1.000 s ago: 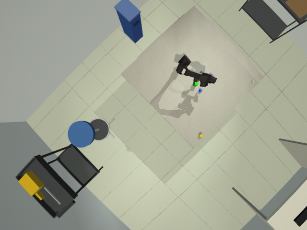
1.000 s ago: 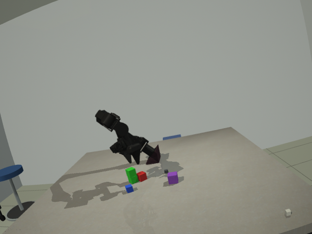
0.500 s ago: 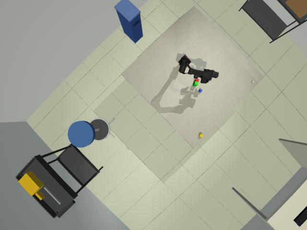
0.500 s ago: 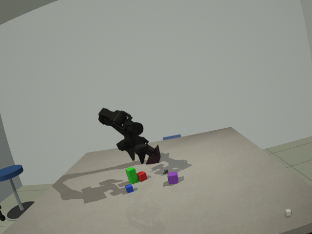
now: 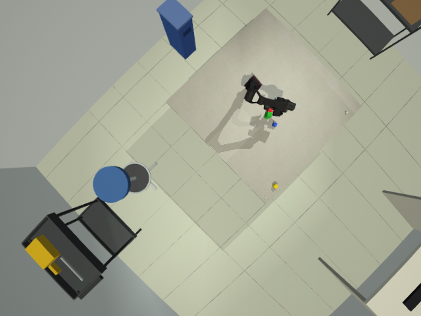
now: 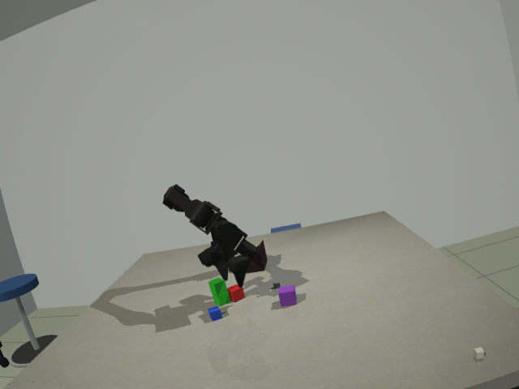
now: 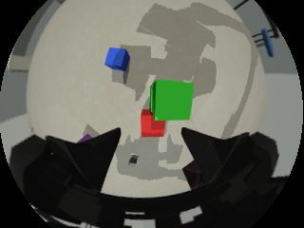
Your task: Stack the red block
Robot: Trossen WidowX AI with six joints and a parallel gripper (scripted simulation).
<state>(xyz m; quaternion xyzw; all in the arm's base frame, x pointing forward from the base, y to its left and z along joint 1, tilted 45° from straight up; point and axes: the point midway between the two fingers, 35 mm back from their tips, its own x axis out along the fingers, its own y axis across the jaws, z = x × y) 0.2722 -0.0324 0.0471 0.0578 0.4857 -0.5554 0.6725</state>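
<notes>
Right now my gripper tip is 40 mm above the red block. Also, from my gripper tip: purple cube 80 mm ahead, 160 mm to the left, 30 mm below; then small grey cube 40 mm behind, 130 mm to the left, 50 mm below; then blue cube 110 mm ahead, 50 mm to the right, 40 mm below.
</notes>
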